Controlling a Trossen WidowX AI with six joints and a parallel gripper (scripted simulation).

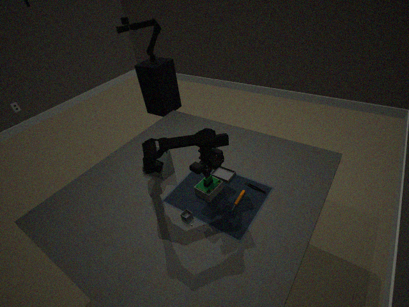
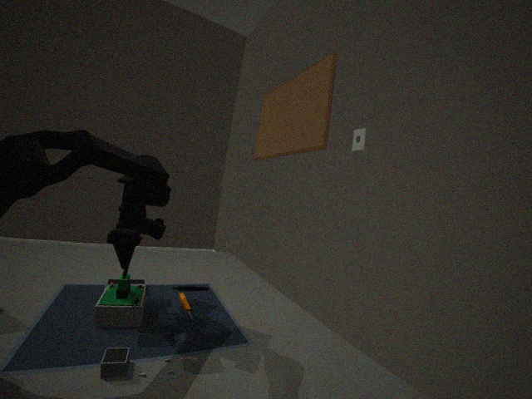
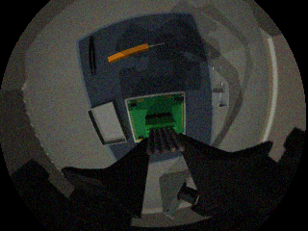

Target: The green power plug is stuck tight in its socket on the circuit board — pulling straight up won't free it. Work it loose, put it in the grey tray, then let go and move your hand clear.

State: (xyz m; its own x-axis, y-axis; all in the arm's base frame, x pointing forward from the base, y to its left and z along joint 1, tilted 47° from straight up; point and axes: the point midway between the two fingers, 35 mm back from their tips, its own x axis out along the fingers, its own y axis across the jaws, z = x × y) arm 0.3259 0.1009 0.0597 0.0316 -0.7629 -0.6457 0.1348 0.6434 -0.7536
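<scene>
Right now the green power plug is 3 cm below my gripper tip. From my gripper tip the other things lie so: blue mat: 5 cm ahead, 12 cm below.
</scene>
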